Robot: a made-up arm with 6 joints.
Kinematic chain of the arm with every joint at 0, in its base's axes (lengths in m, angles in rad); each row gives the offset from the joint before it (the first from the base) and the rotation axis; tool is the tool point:
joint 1: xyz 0 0 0.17 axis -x
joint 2: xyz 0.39 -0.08 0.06 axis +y
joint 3: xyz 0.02 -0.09 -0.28 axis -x
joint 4: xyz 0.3 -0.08 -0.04 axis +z
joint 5: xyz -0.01 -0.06 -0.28 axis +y
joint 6: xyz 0 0.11 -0.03 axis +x
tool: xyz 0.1 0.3 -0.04
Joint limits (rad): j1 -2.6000..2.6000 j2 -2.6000..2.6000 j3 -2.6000..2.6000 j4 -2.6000..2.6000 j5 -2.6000..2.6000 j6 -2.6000..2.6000
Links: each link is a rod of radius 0.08 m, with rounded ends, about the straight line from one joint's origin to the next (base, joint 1, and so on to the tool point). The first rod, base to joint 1, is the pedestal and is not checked.
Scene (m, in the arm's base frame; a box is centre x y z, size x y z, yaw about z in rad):
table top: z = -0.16
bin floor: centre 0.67 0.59 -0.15 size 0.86 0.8 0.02 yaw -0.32
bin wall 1: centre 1.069 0.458 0 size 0.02 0.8 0.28 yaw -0.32
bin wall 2: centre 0.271 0.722 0 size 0.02 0.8 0.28 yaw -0.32
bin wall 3: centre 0.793 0.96 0 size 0.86 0.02 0.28 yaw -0.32
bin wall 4: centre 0.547 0.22 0 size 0.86 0.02 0.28 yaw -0.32
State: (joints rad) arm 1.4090 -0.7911 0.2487 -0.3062 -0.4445 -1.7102
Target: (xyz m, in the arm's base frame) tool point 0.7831 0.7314 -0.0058
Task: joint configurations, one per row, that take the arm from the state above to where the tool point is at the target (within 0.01 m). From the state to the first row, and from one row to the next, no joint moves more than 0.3 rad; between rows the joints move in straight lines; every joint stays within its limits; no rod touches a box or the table.
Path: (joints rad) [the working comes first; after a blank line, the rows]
Joints at the target: 1.6207 -1.7654 -0.5387 0.2762 -1.1404 -1.1313
Straight joint move there: touches bin wall 1.

1: 1.3555 -1.0321 0.0736 -0.1797 -0.6575 -1.5840
2: 1.3021 -1.2732 -0.1015 -0.0531 -0.8706 -1.4578
3: 1.2486 -1.5142 -0.2767 0.0734 -1.0836 -1.3316
4: 1.1951 -1.7553 -0.4518 0.1999 -1.2966 -1.2054
5: 1.4079 -1.7603 -0.4953 0.2381 -1.2185 -1.1683
6: 1.6207 -1.7654 -0.5387 0.2762 -1.1404 -1.1313

